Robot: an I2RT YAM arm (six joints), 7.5 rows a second.
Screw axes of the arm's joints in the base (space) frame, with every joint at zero. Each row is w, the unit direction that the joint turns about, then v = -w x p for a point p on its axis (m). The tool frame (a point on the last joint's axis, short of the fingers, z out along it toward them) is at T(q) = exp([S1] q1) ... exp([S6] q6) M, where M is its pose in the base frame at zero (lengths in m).
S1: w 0 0 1 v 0 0 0
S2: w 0 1 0 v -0.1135 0 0.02
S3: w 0 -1 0 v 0.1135 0 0.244
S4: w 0 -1 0 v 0.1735 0 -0.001
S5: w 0 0 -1 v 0 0.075 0
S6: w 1 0 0 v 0 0.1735 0
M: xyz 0.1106 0 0.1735 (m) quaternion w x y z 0.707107 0 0.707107 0
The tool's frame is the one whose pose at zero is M.
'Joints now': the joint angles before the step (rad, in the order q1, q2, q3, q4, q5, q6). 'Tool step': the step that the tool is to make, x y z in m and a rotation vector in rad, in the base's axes. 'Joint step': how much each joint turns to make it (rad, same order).
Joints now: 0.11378, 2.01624, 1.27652, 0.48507, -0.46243, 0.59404
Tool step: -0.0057, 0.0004, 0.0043, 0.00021, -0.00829, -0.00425
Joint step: 0.00281, -0.02592, -0.02340, 0.00624, 0.00702, 0.00115
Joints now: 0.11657, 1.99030, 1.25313, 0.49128, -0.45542, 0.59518
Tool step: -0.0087, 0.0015, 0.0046, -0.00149, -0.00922, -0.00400
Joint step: 0.00641, -0.03600, -0.03600, 0.00896, 0.01073, -0.00002
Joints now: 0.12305, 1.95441, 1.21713, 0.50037, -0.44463, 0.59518
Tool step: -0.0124, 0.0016, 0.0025, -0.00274, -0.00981, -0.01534
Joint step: 0.00905, -0.04496, -0.05701, 0.02224, 0.02465, 0.00192
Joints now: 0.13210, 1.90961, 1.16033, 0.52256, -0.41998, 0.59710
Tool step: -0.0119, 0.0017, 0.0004, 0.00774, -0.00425, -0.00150
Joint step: 0.00836, -0.03849, -0.05550, 0.02630, 0.00806, 0.00994
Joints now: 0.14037, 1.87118, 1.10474, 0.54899, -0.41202, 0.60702
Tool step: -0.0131, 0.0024, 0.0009, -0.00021, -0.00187, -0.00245
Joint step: 0.01142, -0.04411, -0.05589, 0.01467, 0.01365, 0.00272
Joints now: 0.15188, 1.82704, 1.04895, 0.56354, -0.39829, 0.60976
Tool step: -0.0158, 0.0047, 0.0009, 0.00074, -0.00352, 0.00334
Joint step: 0.01919, -0.05162, -0.06411, 0.01752, 0.01546, 0.00378
